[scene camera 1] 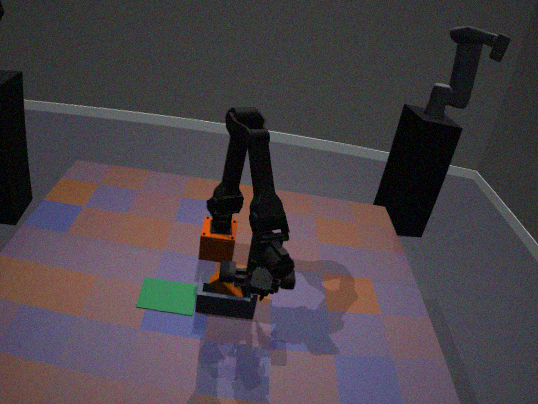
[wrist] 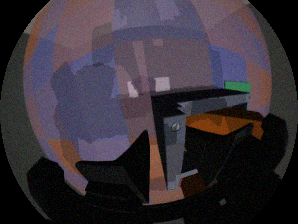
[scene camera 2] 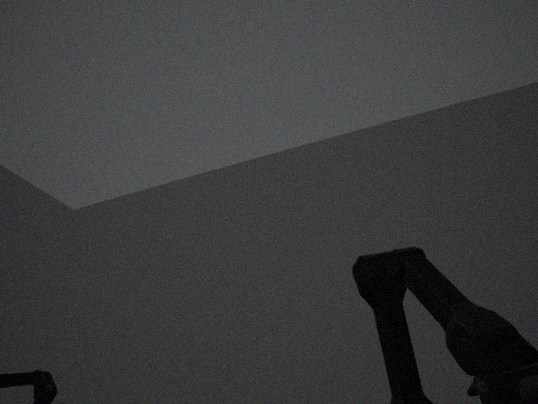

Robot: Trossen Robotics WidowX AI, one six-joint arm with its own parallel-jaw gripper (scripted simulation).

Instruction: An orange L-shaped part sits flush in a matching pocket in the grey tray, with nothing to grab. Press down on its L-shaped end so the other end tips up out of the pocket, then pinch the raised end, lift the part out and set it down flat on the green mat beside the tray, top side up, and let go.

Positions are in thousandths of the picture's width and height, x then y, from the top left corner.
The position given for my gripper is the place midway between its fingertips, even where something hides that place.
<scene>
my gripper: scene camera 1 469, 741; wrist 545, 583; not seen in scene camera 2 (out of frame)
</scene>
